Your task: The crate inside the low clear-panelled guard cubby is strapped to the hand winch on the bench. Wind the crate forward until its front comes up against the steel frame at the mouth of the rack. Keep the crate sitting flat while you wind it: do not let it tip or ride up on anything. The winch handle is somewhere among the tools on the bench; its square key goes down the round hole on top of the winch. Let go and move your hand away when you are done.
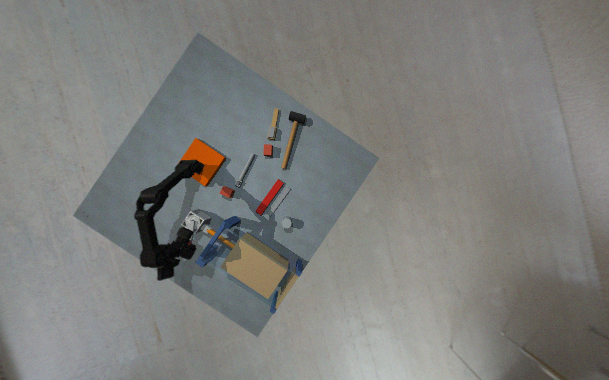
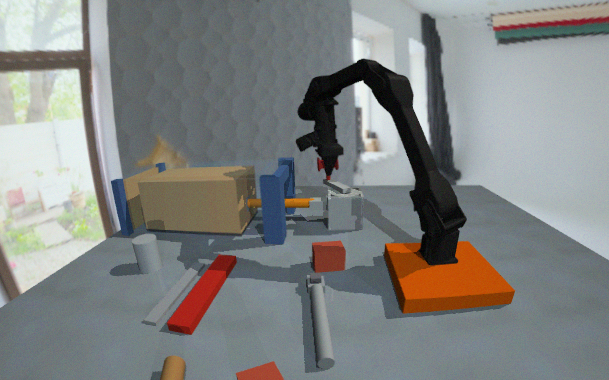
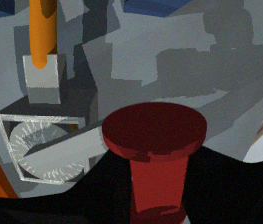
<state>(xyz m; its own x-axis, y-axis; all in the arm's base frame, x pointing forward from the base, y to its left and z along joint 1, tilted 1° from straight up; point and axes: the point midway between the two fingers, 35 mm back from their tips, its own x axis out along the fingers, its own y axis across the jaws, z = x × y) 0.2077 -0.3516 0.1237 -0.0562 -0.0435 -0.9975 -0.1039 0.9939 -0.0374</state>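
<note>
Now: the red knob 20 mm above my gripper tip. The rest, counted from my gripper tip: grey crank handle (10 mm behind, 40 mm to the left, 10 mm below); grey winch (60 mm behind, 90 mm to the left, 80 mm below); frame (120 mm ahead, 80 mm to the left, 10 mm below).
</note>
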